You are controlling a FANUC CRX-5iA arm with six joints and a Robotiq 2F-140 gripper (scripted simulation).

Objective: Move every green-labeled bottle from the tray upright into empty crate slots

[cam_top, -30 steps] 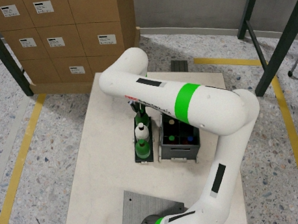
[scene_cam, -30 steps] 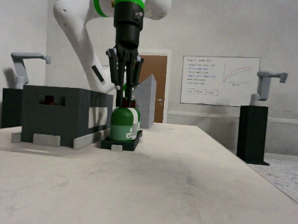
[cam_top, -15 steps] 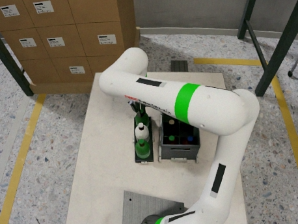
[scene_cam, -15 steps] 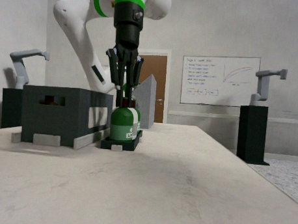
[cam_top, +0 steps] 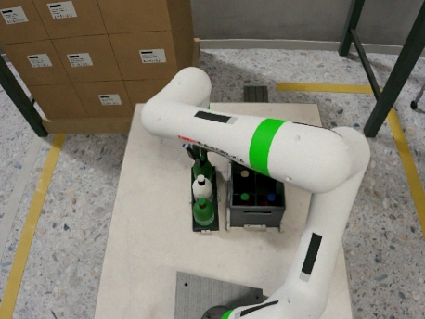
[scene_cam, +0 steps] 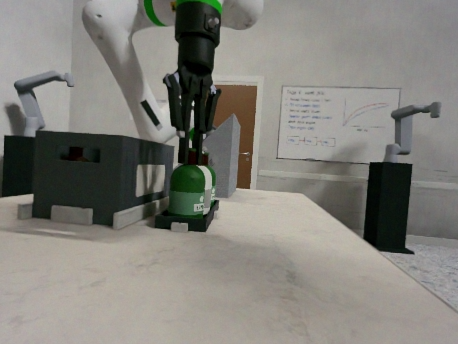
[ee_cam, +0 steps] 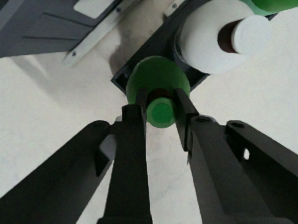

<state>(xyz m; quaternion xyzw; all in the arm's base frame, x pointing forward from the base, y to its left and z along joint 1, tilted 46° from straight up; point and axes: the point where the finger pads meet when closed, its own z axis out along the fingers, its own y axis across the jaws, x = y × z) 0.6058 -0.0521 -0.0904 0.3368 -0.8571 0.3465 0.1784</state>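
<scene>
Now: hand 80 mm past the white-labeled bottle and 80 mm above it. From my hand the other things lie so: dark crate (200 mm to the right, 90 mm behind, 80 mm below); then dark tray (150 mm below, 90 mm behind).
</scene>
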